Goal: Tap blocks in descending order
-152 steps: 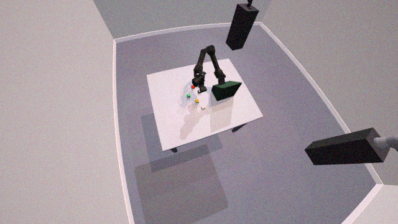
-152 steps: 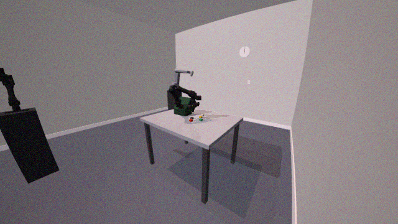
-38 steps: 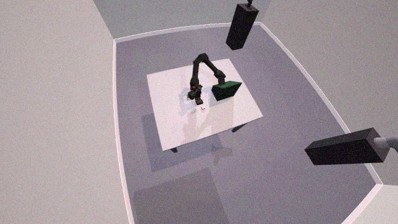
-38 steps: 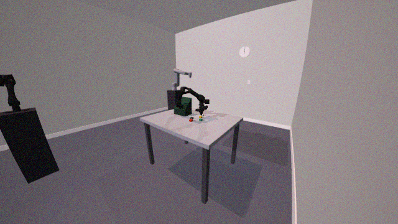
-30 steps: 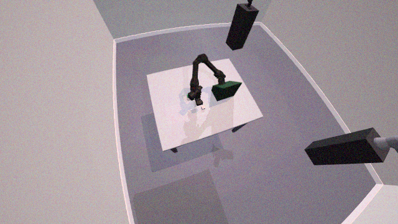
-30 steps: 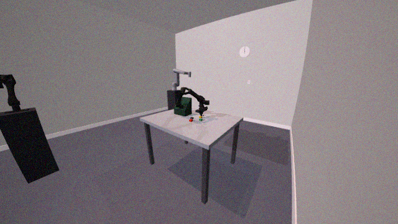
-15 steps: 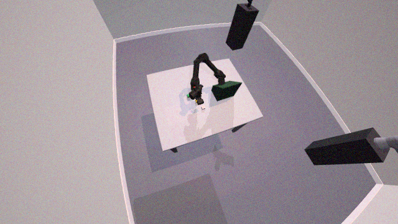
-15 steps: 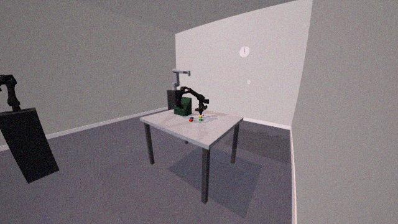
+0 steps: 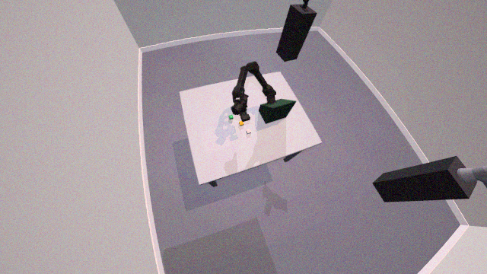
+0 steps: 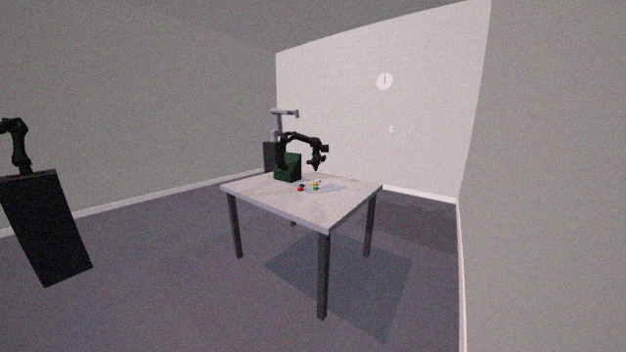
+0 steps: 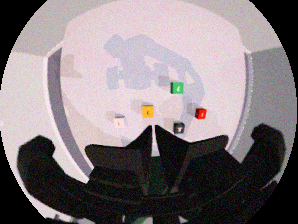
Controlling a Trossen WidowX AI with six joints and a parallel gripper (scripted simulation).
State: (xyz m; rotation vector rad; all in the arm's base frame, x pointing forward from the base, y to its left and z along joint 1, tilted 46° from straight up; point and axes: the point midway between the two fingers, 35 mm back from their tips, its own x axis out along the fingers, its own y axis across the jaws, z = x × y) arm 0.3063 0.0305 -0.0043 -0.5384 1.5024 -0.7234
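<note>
The red block is 17 cm to the right of my gripper tip, 11 cm below it and 4 cm behind it. The rest, counted from my gripper tip: white block 11 cm below, 10 cm to the left, 3 cm behind; then yellow block 11 cm below, 1 cm to the left, 1 cm behind; then green block 11 cm below, 8 cm to the right, 5 cm ahead.
</note>
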